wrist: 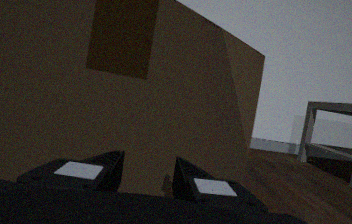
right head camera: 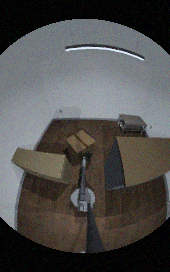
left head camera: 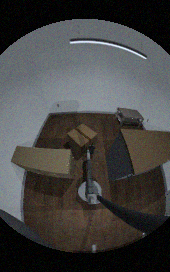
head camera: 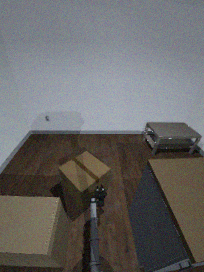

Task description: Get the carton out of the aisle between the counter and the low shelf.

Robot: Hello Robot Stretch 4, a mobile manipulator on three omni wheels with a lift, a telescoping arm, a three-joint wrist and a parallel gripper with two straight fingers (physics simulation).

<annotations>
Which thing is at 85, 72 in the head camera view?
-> A wall.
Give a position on a low shelf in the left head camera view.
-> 56, 162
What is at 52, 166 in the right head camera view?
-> A low shelf.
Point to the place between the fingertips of my gripper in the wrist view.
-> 149, 168
</annotations>
